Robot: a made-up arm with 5 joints. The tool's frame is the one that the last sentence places.
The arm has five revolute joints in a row. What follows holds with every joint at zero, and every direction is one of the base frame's.
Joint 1 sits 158.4 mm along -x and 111.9 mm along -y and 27.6 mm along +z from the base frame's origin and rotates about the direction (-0.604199, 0.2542, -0.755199), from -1.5 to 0.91 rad.
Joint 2 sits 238.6 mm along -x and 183.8 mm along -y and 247.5 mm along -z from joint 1 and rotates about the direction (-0.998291, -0.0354, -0.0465), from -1.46 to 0.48 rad.
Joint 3 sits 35.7 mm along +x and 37.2 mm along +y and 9.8 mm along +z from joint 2 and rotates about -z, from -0.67 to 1.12 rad.
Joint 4 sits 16.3 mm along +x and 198.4 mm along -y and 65 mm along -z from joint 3 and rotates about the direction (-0.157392, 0.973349, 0.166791), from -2.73 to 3.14 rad.
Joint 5 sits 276.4 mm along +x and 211.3 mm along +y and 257.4 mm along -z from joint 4 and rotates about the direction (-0.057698, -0.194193, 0.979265), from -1.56 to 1.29 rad.
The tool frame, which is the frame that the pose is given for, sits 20.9 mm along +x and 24.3 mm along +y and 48.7 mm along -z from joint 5; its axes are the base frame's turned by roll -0.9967, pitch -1.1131 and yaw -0.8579 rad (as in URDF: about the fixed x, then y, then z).
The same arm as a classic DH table. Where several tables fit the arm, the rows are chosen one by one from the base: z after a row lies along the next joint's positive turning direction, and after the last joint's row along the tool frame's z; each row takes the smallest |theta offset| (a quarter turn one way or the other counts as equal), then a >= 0, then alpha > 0; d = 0 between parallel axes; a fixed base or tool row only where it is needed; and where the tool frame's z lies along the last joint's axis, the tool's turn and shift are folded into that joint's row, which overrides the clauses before.
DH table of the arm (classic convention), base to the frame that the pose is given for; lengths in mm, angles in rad. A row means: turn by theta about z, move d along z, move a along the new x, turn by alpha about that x. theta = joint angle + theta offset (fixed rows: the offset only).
base (fixed): theta_offset 1.1726  d 145.8  a -164.6  alpha -2.4268
joint 1: theta_offset -0.5706  d 360.4  a -247.4  alpha 0.8902
joint 2: theta_offset 0.3623  d 90.9  a 35.9  alpha -1.5243
joint 3: theta_offset 1.4459  d 23.3  a -15.6  alpha 1.7384
joint 4: theta_offset -0.0881  d -87.1  a 280.7  alpha 1.5874
joint 5: theta_offset -0.4846  d -361.5  a 12.3  alpha -1.5323
tool (fixed): theta_offset -1.1874  d 19.3  a 0  alpha 0
Joint limits (rad, base to tool): -1.5..0.91 -1.46..0.48 -0.67..1.12 -2.73..3.14 -1.56..1.29

